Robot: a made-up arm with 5 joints.
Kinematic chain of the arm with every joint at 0, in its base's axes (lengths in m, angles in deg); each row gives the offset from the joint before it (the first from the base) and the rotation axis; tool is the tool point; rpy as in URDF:
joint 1: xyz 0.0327 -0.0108 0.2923 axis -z
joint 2: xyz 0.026 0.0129 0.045 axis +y
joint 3: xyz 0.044 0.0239 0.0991 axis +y
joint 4: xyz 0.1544 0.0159 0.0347 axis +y
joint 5: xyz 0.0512 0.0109 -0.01 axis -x
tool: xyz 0.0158 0.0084 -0.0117 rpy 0 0 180
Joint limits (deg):
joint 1: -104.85..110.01
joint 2: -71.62..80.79
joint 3: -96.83..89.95
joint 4: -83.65..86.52
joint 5: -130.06..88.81
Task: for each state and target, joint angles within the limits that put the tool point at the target. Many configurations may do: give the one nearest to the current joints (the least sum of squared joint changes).
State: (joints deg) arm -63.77 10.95 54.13 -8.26 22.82
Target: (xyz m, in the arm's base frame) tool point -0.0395 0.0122 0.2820
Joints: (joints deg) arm -44.50 56.85 89.95 48.61 21.99
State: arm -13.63 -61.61 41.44 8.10 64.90
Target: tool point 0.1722 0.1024 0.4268
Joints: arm -20.65 -61.76 58.55 18.40 64.15
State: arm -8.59 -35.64 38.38 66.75 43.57
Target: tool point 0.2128 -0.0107 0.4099
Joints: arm 19.79 -34.61 33.89 63.16 45.83
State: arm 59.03 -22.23 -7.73 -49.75 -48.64
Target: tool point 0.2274 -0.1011 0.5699
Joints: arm 46.18 -27.70 14.78 -52.10 -49.98
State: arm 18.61 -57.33 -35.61 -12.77 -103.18
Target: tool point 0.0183 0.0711 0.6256
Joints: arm 17.28 -71.62 -12.04 23.72 -98.53
